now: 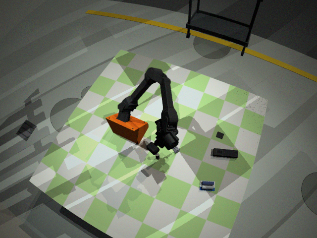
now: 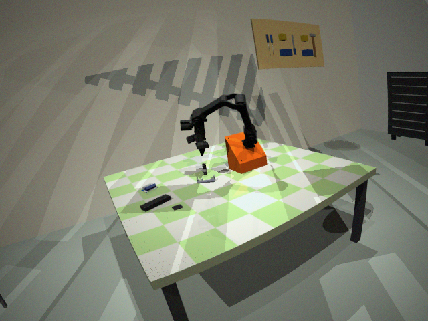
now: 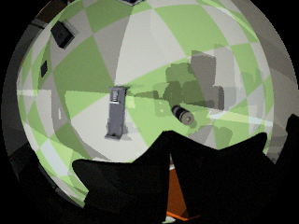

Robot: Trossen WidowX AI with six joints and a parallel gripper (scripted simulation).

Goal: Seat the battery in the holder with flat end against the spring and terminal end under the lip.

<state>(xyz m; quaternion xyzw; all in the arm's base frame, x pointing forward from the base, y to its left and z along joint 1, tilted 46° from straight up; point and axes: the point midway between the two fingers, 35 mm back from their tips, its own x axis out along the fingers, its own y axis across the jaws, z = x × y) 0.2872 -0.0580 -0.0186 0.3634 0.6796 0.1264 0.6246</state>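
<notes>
My gripper tip is 9 cm above the battery, 4 cm to the left of it and 2 cm past it. The rest, counted from my gripper tip: black square: 29 cm ahead, 26 cm to the left, 12 cm below; black bar: 36 cm ahead, 15 cm to the left, 11 cm below; blue-and-white battery pack: 32 cm ahead, 12 cm below, 8 cm to the right.
</notes>
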